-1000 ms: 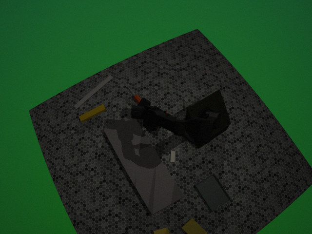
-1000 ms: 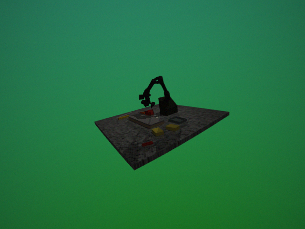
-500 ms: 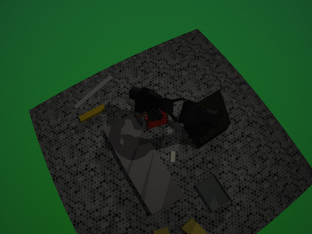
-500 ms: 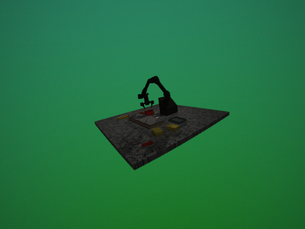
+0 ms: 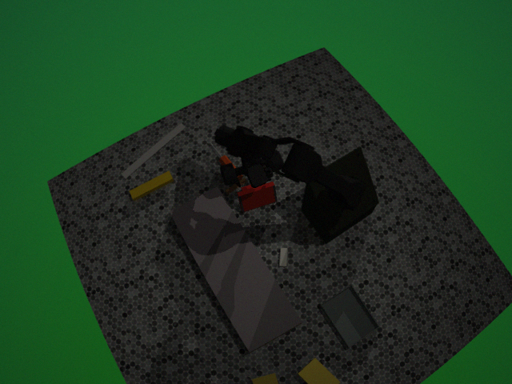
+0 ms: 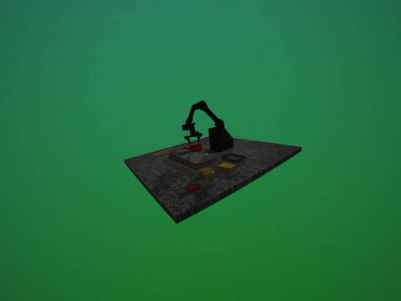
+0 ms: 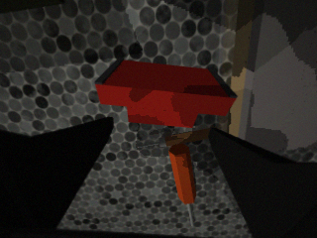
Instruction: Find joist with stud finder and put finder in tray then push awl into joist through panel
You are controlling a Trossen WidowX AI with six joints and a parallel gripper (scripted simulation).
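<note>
The red stud finder is 5 cm below my gripper tip and 2 cm ahead of it. The rest, counted from my gripper tip: awl: 7 cm below, 5 cm to the right; then orange-handled tool: 18 cm to the right, 6 cm below, 2 cm ahead; then small white block: 24 cm to the left, 7 cm below, 6 cm ahead.
</note>
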